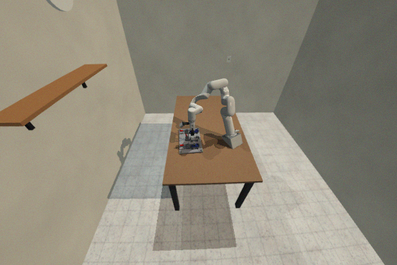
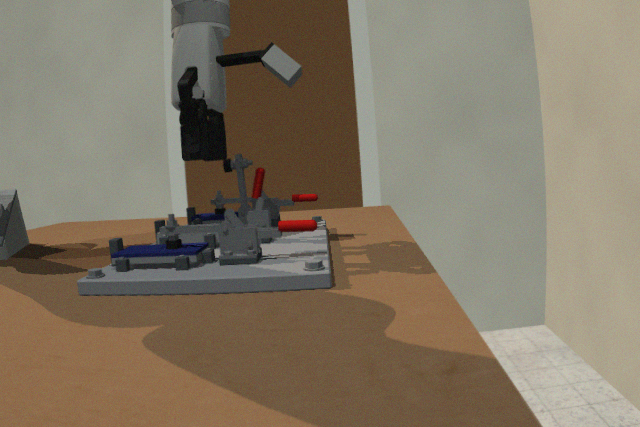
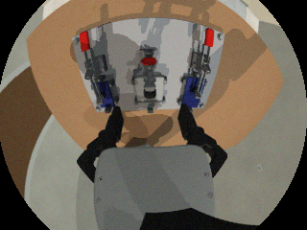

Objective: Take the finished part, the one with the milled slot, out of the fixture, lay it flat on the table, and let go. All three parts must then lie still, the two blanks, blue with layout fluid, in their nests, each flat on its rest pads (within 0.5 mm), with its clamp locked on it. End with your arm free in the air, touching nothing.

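My hand is 30 mm past the grey finished part and 100 mm above it. Round my hand: blue blank 30 mm behind, 110 mm to the right, 100 mm below; grey fixture plate 20 mm ahead, 120 mm below.
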